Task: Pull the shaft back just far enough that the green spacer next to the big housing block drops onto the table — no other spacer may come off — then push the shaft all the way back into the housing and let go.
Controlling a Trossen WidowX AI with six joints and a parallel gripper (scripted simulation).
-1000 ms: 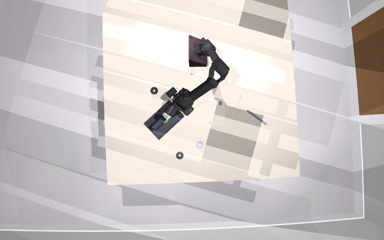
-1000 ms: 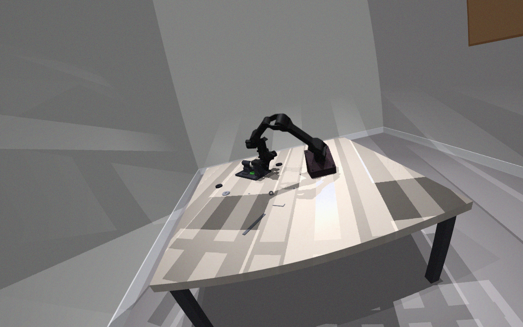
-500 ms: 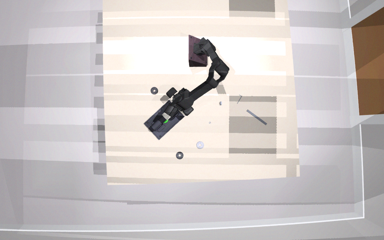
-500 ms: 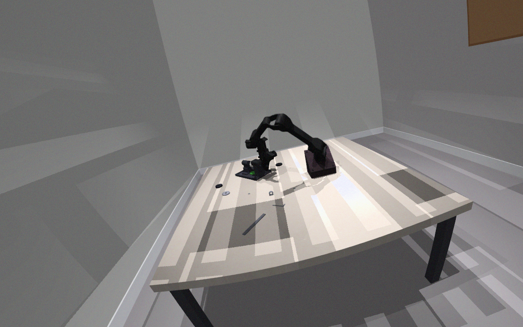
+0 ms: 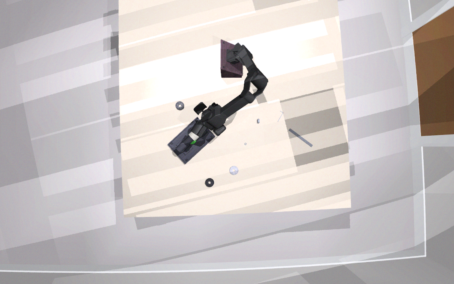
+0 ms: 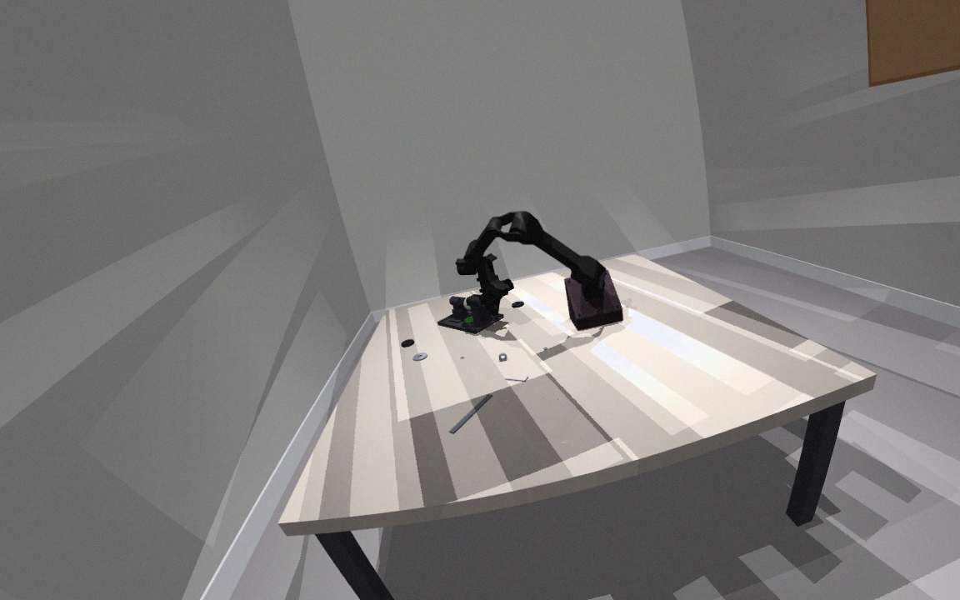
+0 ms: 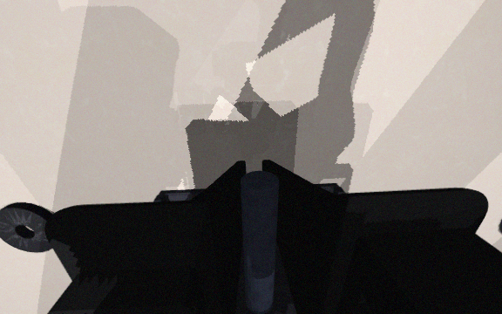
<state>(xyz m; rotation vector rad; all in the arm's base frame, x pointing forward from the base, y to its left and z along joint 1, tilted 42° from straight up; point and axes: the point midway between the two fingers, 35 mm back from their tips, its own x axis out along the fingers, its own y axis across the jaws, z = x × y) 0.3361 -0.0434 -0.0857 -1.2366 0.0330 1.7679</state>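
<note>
Now: gripper tip 5 cm to the left of the grey shaft, 5 cm short of it and 3 cm below it. The rest, counted from my gripper tip: green spacer: 11 cm ahead, 10 cm to the right, 4 cm below; then grey metal bar: 51 cm to the left, 6 cm ahead, 4 cm below; then white spacer: 8 cm to the right, 8 cm ahead, 3 cm above.
</note>
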